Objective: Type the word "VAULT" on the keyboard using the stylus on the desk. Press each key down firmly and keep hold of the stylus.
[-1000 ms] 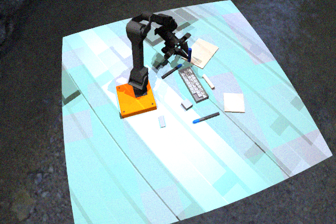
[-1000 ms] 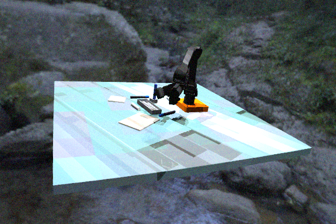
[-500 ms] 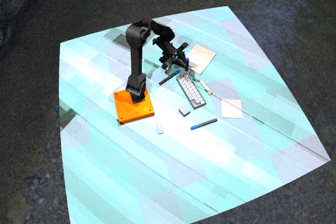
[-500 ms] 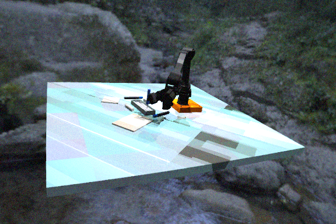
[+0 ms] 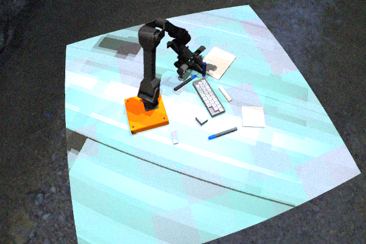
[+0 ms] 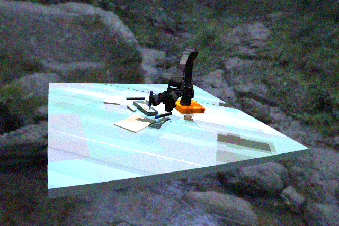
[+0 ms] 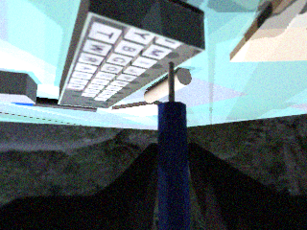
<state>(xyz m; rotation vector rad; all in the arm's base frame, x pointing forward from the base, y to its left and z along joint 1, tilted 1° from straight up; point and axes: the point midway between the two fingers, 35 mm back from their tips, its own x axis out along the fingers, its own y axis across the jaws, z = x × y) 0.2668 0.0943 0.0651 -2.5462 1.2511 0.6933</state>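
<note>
Right now the white cylinder is 10 cm to the right of my gripper tip, 8 cm below it and 8 cm ahead of it. Also, from my gripper tip: tan sheet 12 cm ahead, 11 cm to the left, 8 cm below; then grey cube 20 cm to the right, 8 cm behind, 7 cm below; then stylus 1 cm below.
</note>
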